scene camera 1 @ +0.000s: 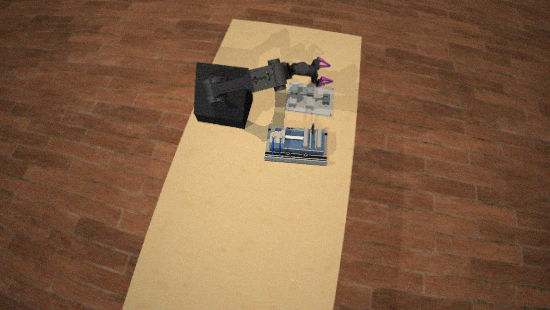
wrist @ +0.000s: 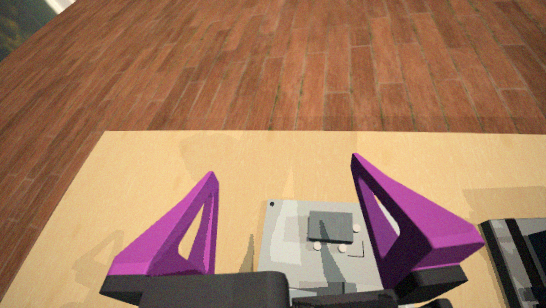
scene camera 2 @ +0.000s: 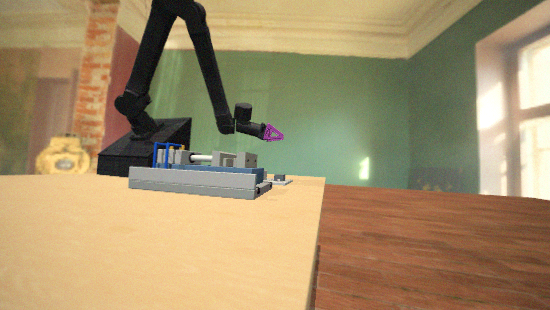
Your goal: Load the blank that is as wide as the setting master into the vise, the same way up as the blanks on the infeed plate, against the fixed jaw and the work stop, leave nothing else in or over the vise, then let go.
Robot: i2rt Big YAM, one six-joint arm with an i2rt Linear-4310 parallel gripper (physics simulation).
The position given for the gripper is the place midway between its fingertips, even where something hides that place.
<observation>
The gripper (wrist: 281,168) is open and holds nothing. Also in view: a darker block (wrist: 331,227). Also in view: an infeed plate (scene camera 1: 318,91).
The infeed plate also shows in the wrist view (wrist: 285,247).
</observation>
